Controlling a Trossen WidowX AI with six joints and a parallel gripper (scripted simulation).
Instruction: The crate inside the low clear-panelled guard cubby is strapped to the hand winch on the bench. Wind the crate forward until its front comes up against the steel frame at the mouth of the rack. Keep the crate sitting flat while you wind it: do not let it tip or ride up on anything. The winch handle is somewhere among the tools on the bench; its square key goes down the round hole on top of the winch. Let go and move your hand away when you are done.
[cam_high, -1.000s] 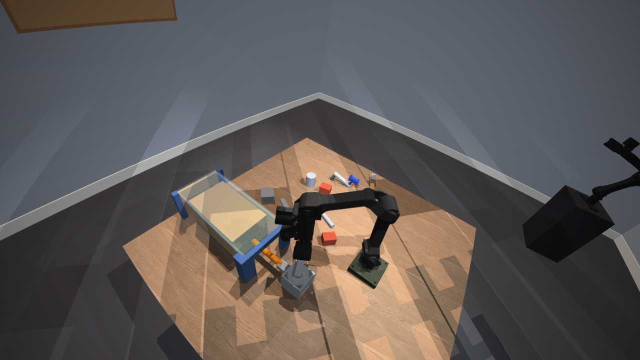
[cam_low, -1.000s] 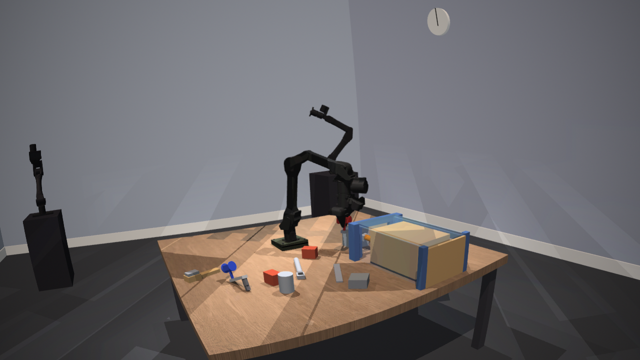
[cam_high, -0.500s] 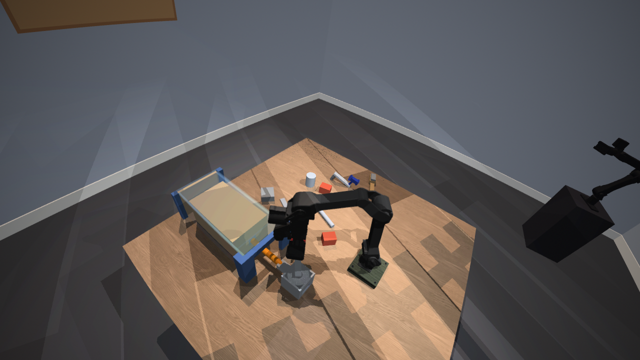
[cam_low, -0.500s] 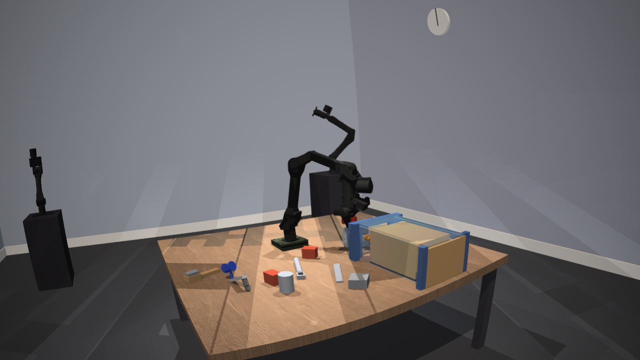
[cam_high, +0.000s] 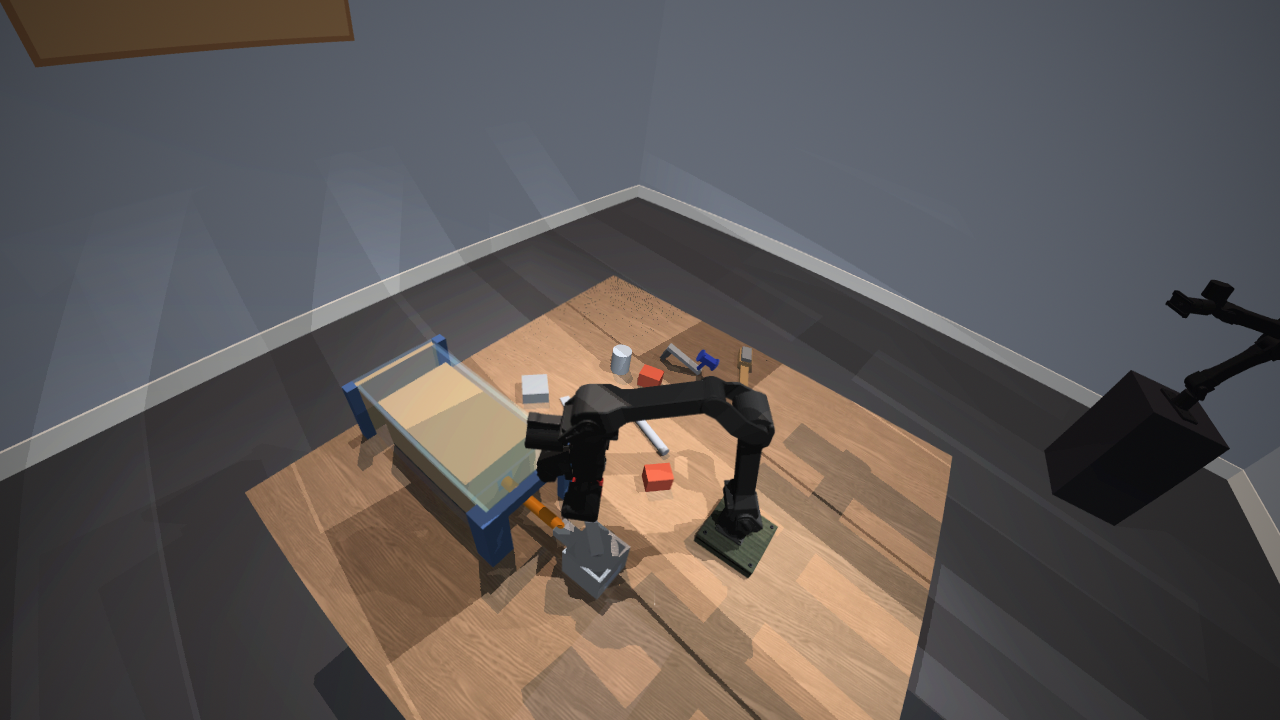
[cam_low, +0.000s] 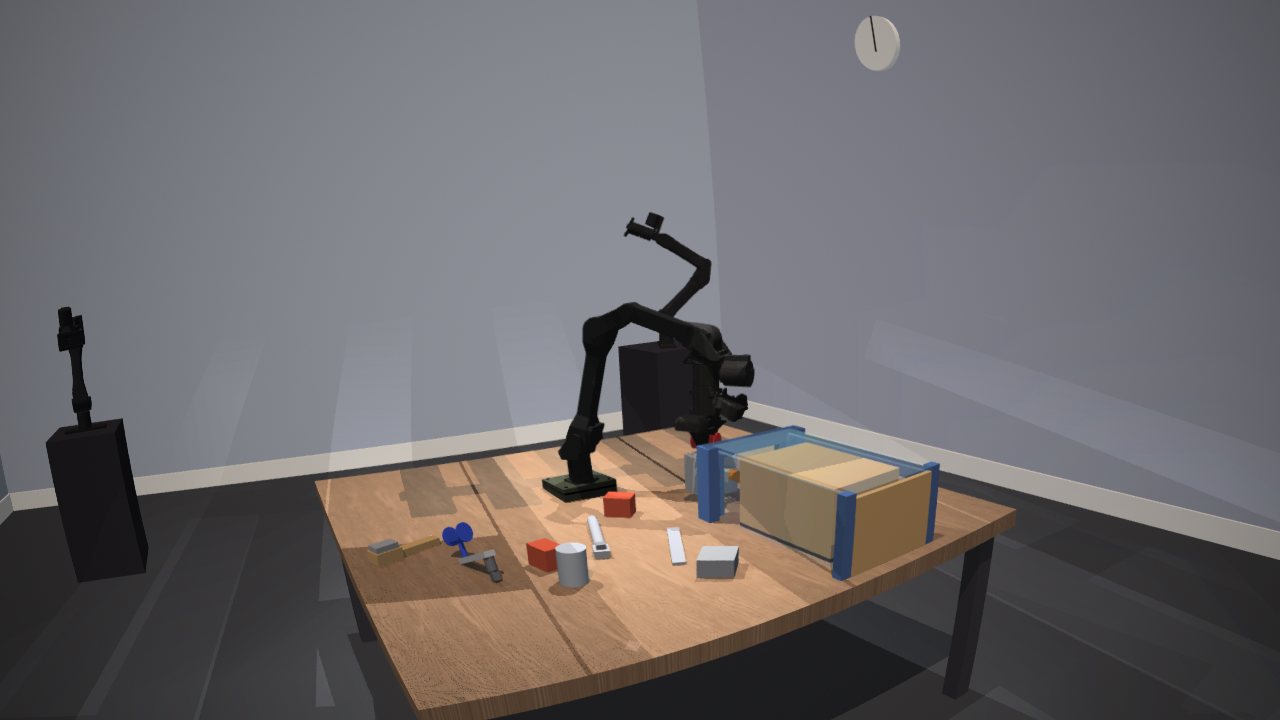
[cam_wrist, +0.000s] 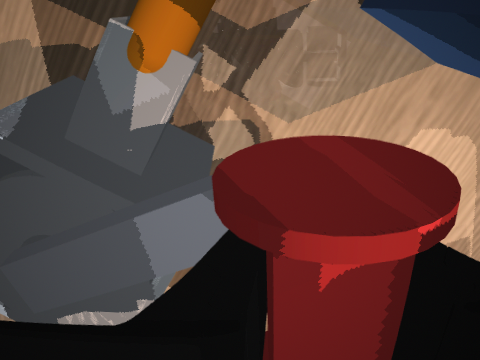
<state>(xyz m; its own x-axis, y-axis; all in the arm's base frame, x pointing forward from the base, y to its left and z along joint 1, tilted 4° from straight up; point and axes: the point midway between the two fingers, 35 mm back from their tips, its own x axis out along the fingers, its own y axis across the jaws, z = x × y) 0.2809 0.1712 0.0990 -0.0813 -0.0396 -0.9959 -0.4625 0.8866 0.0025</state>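
The winch handle lies 30 mm to the left of my gripper tip, 30 mm behind it and 10 mm below it. The rest, counted from my gripper tip: red knob: 20 mm above; grey winch: 90 mm behind, 80 mm below, 60 mm to the left; blue frame: 80 mm ahead, 60 mm to the left, 10 mm below.
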